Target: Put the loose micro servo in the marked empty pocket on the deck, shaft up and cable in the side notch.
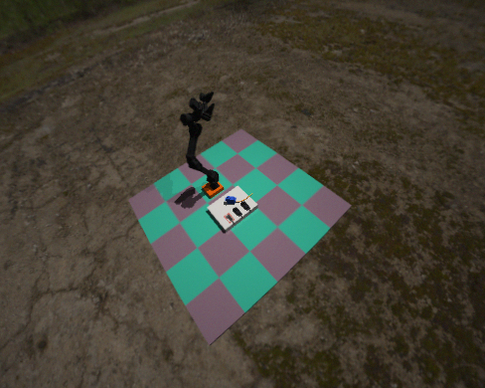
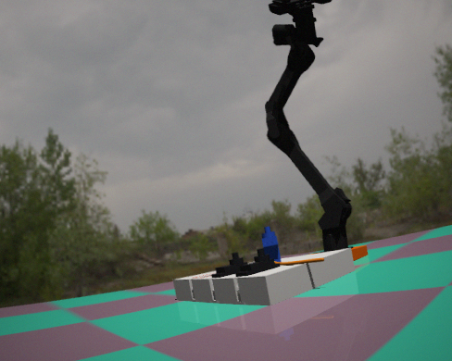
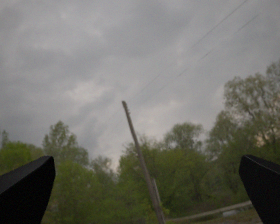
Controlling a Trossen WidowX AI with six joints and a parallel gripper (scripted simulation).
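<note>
Right now the white deck is 75 cm below my gripper tip, 16 cm to the right of it and 16 cm ahead of it.
</note>
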